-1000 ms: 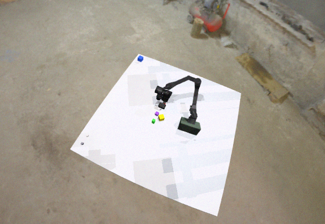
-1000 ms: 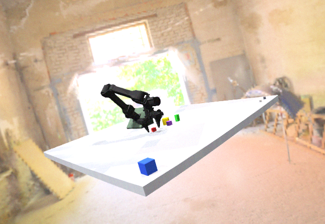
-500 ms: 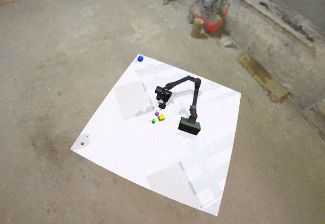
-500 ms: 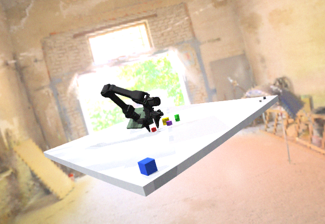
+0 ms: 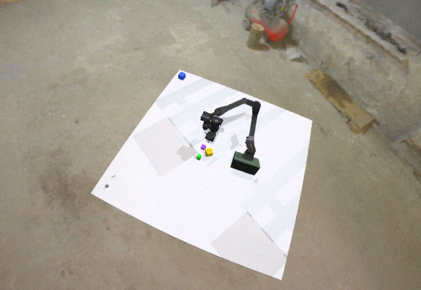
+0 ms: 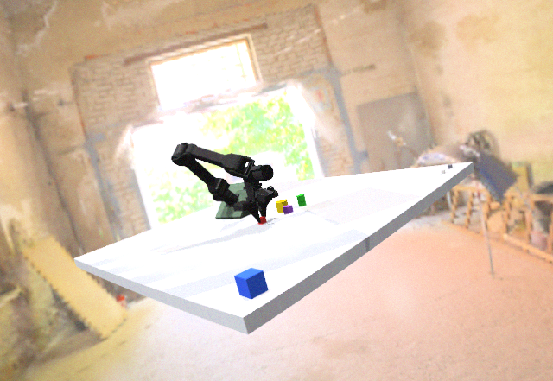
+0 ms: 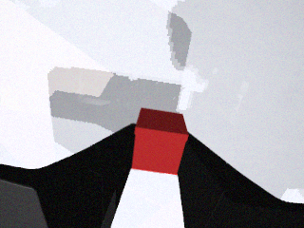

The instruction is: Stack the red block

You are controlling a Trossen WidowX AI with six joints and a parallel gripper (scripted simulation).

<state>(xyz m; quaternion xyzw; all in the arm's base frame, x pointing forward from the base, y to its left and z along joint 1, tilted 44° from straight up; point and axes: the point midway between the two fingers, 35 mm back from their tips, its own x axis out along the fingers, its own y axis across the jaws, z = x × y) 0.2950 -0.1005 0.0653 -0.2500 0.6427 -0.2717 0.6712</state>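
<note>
Right now the yellow block is 15 cm to the left of my gripper tip, 3 cm behind it and 1 cm above it. Also, from my gripper tip: red block: right at my gripper tip; purple block: 12 cm to the left, 3 cm ahead, 1 cm above; blue block: 47 cm to the right, 46 cm ahead, 2 cm above.
</note>
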